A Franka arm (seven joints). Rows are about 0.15 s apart.
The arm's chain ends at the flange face. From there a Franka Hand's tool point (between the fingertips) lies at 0.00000 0.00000 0.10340 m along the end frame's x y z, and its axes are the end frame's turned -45 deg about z.
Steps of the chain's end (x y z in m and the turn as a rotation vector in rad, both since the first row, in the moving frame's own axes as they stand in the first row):
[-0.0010 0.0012 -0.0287 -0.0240 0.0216 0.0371]
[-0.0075 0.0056 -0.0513 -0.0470 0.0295 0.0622]
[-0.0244 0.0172 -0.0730 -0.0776 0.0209 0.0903]
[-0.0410 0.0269 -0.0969 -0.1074 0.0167 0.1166]
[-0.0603 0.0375 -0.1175 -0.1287 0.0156 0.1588]
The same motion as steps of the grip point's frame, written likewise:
[-0.0018 0.0035 -0.0288 -0.0322 -0.0017 0.0371]
[-0.0107 0.0042 -0.0515 -0.0541 -0.0124 0.0622]
[-0.0339 0.0019 -0.0733 -0.0697 -0.0401 0.0903]
[-0.0551 -0.0013 -0.0975 -0.0878 -0.0641 0.1166]
[-0.0782 -0.0063 -0.1184 -0.1020 -0.0800 0.1588]

